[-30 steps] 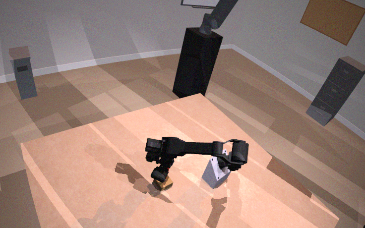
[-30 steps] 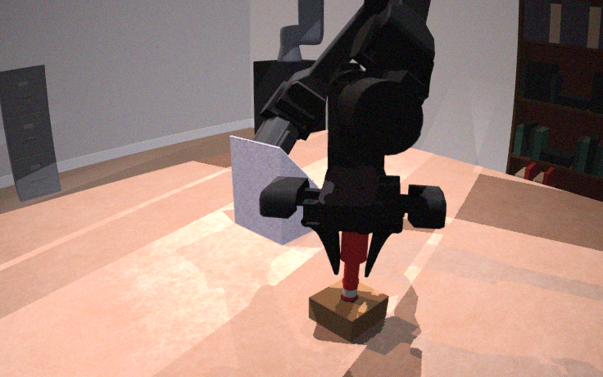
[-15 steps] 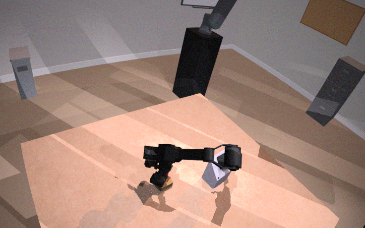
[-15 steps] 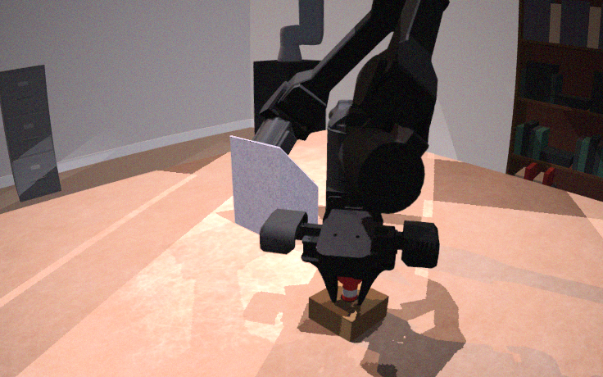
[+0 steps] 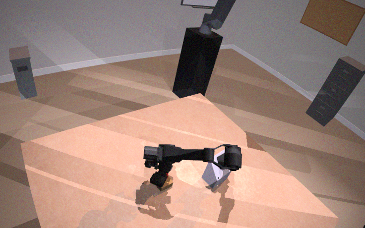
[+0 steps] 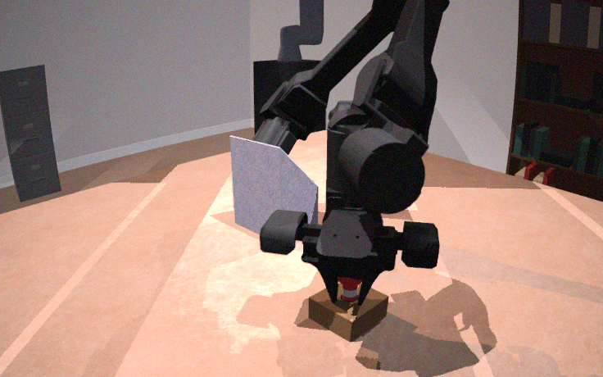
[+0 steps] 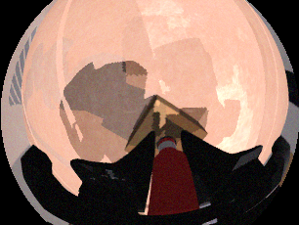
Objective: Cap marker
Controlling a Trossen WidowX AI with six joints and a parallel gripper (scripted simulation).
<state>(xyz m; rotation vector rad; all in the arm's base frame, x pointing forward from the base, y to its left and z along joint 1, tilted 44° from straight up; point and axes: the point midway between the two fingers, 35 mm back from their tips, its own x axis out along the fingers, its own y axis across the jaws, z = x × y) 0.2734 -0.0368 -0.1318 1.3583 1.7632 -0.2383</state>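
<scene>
The red cap lies 10 mm to the left of my gripper tip and 50 mm above it.
</scene>
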